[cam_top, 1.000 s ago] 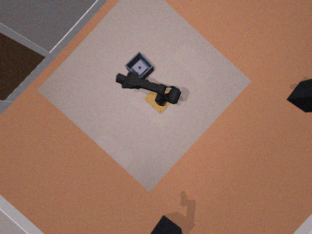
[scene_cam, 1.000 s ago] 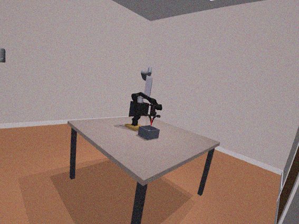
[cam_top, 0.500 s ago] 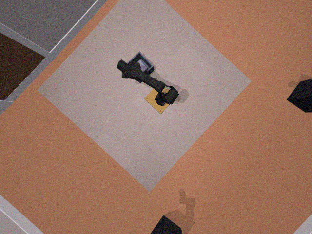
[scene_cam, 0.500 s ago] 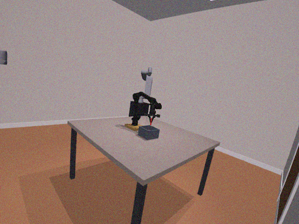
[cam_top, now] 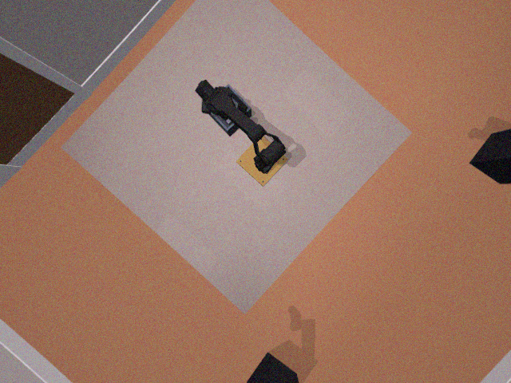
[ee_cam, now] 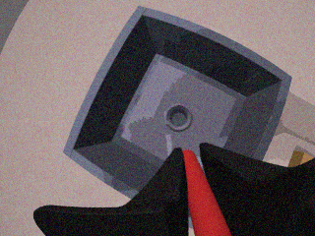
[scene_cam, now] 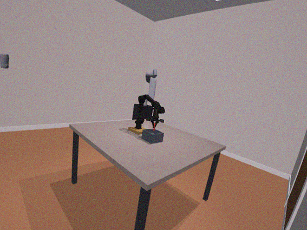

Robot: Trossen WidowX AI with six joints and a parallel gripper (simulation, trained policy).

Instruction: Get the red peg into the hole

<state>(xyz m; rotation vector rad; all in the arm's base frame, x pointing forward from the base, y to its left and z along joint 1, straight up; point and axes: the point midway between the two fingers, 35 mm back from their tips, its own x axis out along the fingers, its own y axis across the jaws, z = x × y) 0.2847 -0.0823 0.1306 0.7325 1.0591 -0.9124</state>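
My gripper tip is 10 mm past the red peg, 20 mm to the right of it and 10 mm below it. Round my gripper tip: box 10 mm ahead, 20 mm to the right, 100 mm below.
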